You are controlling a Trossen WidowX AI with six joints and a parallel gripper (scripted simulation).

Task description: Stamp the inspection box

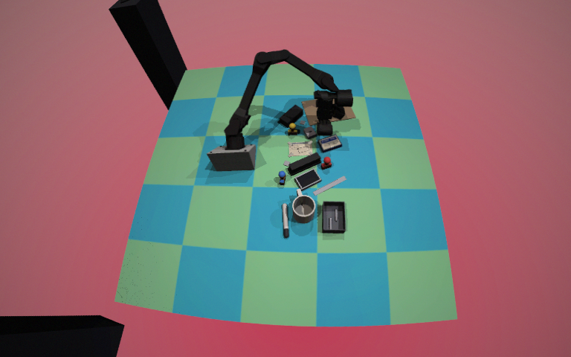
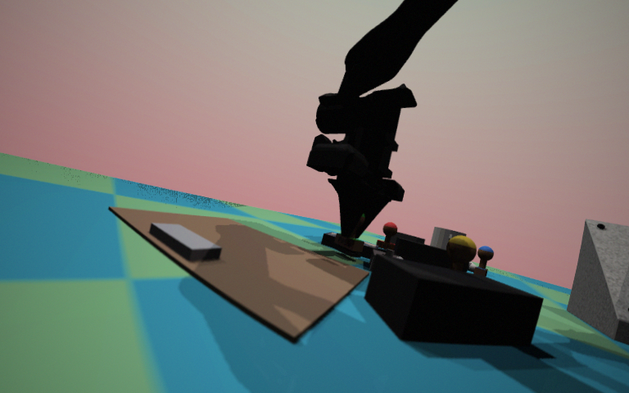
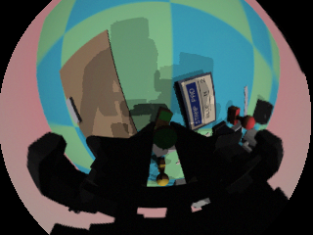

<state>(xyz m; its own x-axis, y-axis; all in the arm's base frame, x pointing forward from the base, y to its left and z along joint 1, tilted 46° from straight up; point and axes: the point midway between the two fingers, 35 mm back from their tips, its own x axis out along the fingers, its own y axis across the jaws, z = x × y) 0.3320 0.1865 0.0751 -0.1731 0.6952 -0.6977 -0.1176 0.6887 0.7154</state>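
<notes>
My gripper tip is now 6 cm past the grey cube, 2 cm to the left of it and 1 cm above it. The rest, counted from my gripper tip: yellow-knobbed stamp (13 cm behind, 2 cm to the right, 1 cm below); blue-and-white tin (4 cm ahead, 6 cm to the right, 1 cm below); green stamp (right at my gripper tip).
</notes>
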